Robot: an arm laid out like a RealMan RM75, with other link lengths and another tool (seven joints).
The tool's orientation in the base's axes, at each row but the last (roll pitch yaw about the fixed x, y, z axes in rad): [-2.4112, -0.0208, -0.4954]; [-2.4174, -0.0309, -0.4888]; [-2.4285, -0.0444, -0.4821]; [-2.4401, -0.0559, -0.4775]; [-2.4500, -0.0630, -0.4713]
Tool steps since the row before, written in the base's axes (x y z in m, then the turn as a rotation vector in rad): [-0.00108, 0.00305, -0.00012, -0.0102, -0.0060, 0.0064]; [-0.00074, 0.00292, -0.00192, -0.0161, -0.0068, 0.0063]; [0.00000, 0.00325, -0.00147, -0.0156, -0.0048, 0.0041]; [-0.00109, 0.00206, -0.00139, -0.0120, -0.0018, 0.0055]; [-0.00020, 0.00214, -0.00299, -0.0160, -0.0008, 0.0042]
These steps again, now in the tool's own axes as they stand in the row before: [-0.00240, -0.00157, 0.00150, -0.0060, 0.0032, -0.0116]; [-0.00208, -0.00044, 0.00287, -0.0108, 0.0058, -0.0140]; [-0.00157, -0.00126, 0.00294, -0.0114, 0.0057, -0.0110]; [-0.00199, -0.00019, 0.00184, -0.0095, 0.0015, -0.0092]; [-0.00134, 0.00046, 0.00340, -0.0136, 0.0029, -0.0090]
